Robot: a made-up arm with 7 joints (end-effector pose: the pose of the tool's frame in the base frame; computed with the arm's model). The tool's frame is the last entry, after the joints. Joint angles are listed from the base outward.
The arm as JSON. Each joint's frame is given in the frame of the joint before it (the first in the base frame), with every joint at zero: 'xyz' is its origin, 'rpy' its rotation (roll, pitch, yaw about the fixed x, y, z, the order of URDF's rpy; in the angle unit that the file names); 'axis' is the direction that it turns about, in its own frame. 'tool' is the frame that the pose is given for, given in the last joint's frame.
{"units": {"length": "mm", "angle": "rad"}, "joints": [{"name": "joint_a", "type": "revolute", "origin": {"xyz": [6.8, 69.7, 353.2], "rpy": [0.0, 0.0, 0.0]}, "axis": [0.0, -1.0, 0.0]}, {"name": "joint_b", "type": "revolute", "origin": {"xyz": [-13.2, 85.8, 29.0], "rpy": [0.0, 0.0, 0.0]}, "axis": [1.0, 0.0, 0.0]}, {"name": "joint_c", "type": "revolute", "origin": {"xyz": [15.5, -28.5, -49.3], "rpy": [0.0, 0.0, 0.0]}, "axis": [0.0, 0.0, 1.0]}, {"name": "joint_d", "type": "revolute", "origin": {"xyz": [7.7, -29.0, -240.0], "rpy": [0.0, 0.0, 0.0]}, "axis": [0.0, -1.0, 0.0]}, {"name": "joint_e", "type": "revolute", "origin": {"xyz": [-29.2, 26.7, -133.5], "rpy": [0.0, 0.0, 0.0]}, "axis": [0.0, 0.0, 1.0]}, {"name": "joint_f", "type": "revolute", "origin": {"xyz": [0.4, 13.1, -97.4], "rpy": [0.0, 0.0, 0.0]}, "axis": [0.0, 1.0, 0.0]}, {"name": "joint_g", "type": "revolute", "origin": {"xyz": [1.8, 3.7, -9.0], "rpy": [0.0, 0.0, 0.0]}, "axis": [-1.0, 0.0, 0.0]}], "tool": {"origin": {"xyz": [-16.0, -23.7, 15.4], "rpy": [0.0, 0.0, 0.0]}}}
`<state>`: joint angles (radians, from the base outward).
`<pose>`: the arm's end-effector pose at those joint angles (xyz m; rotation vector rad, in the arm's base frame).
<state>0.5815 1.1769 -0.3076 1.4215 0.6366 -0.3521 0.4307</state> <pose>0.2966 0.4531 0.2925 0.2210 -1.9116 -0.9131</pose>
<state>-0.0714 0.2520 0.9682 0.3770 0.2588 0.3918 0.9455</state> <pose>-0.0046 0.2966 -0.0945 -0.6645 -0.6635 1.0218</pose>
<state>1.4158 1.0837 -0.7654 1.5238 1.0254 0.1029 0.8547</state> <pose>0.3207 0.3755 0.4600 -0.3968 -1.8219 -1.2866</pose>
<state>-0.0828 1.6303 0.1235 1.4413 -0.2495 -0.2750 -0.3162</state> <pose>0.2475 0.5190 0.3754 1.5528 -1.4347 -1.4102</pose>
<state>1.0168 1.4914 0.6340 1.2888 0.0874 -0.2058 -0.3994</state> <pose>0.0308 0.5563 0.5639 -1.8591 2.1201 -0.6584</pose>
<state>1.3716 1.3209 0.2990 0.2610 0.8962 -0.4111 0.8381</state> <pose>0.1392 0.6455 0.3461 0.5587 -2.6925 0.4809</pose>
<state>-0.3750 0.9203 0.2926 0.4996 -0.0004 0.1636 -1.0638</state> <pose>-0.0219 0.5703 0.0383 2.0130 -0.1344 -0.0057</pose>
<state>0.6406 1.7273 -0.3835 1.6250 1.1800 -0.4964 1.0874</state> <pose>0.2037 0.5039 0.4425 -0.1462 -1.6313 -1.5940</pose>
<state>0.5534 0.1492 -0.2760 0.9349 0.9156 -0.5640 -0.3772</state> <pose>0.3854 0.1287 0.0768 -0.2036 -1.7268 0.9394</pose>
